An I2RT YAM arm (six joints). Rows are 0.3 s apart.
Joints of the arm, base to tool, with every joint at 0 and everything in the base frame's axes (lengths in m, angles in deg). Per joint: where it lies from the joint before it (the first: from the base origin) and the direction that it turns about. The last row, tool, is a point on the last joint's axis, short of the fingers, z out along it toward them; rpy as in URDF.
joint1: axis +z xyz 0 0 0.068
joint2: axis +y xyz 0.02 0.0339 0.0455
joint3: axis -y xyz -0.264 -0.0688 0
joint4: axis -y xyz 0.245 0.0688 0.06
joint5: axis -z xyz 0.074 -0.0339 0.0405
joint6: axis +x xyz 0.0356 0 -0.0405
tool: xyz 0 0 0 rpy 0 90 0
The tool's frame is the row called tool.
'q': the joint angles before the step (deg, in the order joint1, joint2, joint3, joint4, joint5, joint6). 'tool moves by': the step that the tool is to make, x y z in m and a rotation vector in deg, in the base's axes. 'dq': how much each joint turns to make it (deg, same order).
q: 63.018 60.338 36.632 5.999 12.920 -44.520
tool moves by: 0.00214 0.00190 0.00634 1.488 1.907 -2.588
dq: 0.001 0.539 1.820 -1.569 1.737 3.144
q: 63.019 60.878 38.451 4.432 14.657 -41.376
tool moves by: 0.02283 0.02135 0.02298 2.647 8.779 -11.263
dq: -1.492 7.814 11.706 -9.437 5.973 12.463
